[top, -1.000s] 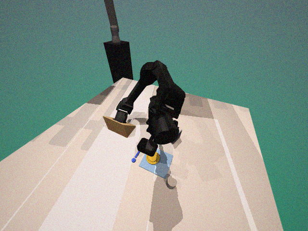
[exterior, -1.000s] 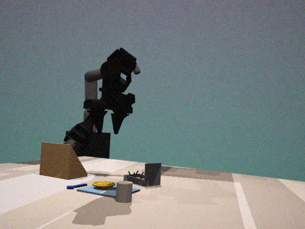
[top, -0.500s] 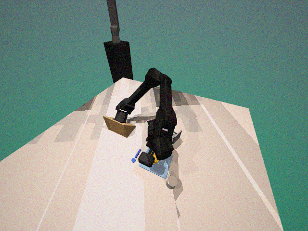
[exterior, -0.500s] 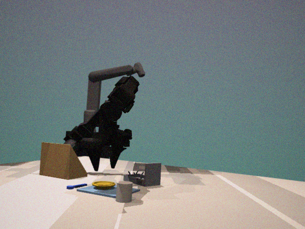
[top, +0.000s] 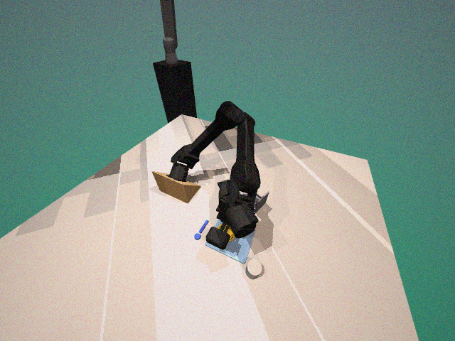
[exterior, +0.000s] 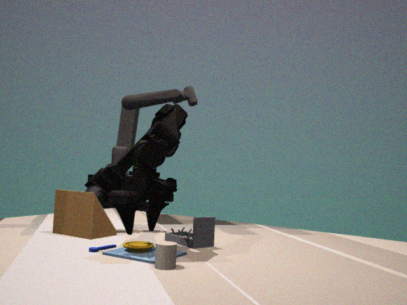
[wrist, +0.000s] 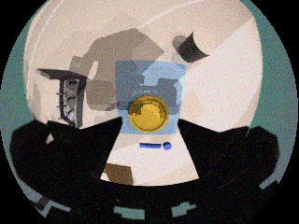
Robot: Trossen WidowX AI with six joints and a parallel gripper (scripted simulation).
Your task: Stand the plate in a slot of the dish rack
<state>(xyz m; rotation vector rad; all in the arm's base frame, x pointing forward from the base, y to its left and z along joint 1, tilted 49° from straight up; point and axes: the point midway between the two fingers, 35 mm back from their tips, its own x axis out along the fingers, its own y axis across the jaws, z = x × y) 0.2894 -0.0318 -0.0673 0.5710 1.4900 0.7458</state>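
Right now the yellow plate is 10 mm behind my gripper tip and 30 mm below it. Round my gripper tip: light blue mat (20 mm ahead, 50 mm below); blue spoon (90 mm behind, 40 mm to the right, 50 mm below); cup (130 mm ahead, 60 mm to the right, 20 mm below).
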